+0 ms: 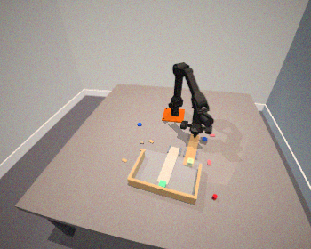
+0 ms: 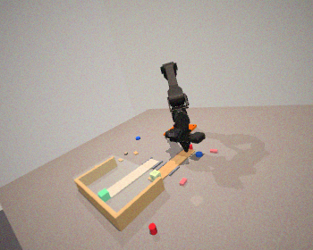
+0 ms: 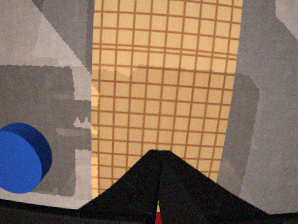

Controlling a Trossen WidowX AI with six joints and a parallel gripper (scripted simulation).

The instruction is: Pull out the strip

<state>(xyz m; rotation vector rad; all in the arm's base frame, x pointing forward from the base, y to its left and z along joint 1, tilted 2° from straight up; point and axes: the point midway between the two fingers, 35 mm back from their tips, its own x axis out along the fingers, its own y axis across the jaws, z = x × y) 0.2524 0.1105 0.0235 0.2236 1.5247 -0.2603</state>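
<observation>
Right now the gridded strip is 10 cm ahead of my gripper tip and 3 cm to the right of it. Also, from my gripper tip: labelled cube (21 cm ahead, 6 cm to the right, 1 cm above).
</observation>
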